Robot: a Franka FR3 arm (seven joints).
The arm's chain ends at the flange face. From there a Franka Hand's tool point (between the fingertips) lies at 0.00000 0.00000 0.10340 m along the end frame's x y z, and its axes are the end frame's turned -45 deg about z.
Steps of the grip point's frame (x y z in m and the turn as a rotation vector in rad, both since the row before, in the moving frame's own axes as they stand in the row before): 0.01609 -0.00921 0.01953 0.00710 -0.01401 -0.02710; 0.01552 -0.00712 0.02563 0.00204 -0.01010 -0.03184; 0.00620 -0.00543 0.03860 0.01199 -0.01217 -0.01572; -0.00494 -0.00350 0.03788 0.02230 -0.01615 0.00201; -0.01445 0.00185 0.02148 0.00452 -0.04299 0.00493
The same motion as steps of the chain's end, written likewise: 0.00640 -0.01842 0.01954 -0.00489 -0.01493 -0.02710; 0.00682 -0.01661 0.02564 -0.00570 -0.00858 -0.03184; 0.00231 -0.00825 0.03862 -0.00013 -0.01708 -0.01572; -0.00316 0.00147 0.03792 0.00435 -0.02719 0.00201; -0.00543 0.00872 0.02158 -0.02720 -0.03359 0.00493
